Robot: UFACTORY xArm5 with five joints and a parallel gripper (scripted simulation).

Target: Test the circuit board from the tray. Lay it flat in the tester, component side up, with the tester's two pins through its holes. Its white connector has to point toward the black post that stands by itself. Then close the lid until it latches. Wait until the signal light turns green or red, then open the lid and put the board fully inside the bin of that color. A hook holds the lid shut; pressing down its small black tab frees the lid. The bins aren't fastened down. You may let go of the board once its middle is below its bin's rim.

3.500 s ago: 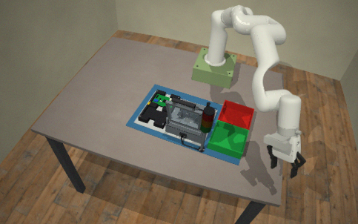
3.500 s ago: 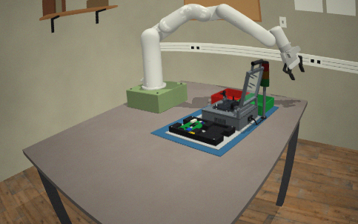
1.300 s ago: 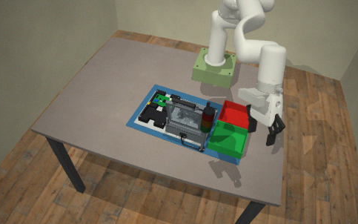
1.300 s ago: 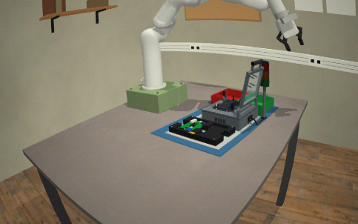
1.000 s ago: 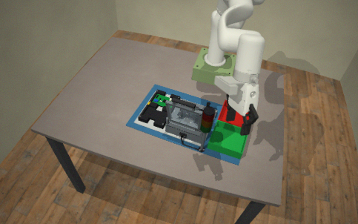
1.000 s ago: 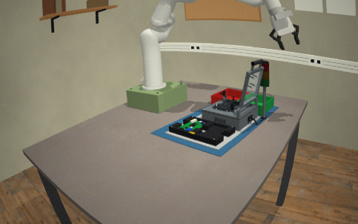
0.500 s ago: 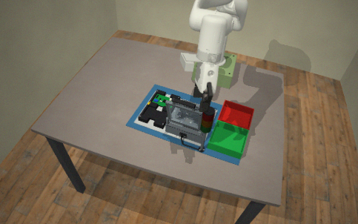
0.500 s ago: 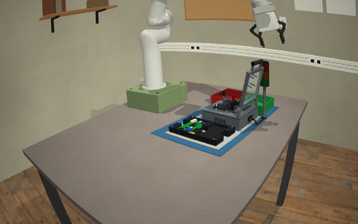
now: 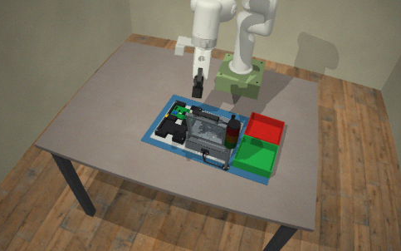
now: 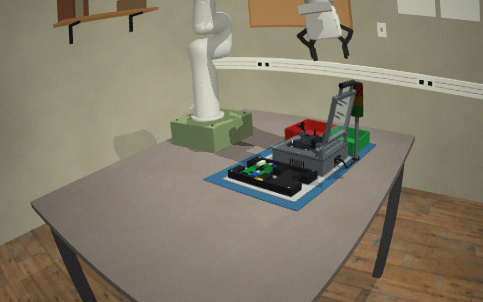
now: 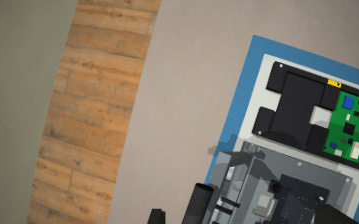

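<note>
Now: the green circuit board 33 cm below my hand, 18 cm behind it and 12 cm to the right of it. The rest, counted from my hand: green bin 33 cm below, 25 cm to the left, 6 cm behind; clear lid 17 cm below, 4 cm to the left, 1 cm ahead; nest 28 cm below, 11 cm behind, 6 cm to the left.
</note>
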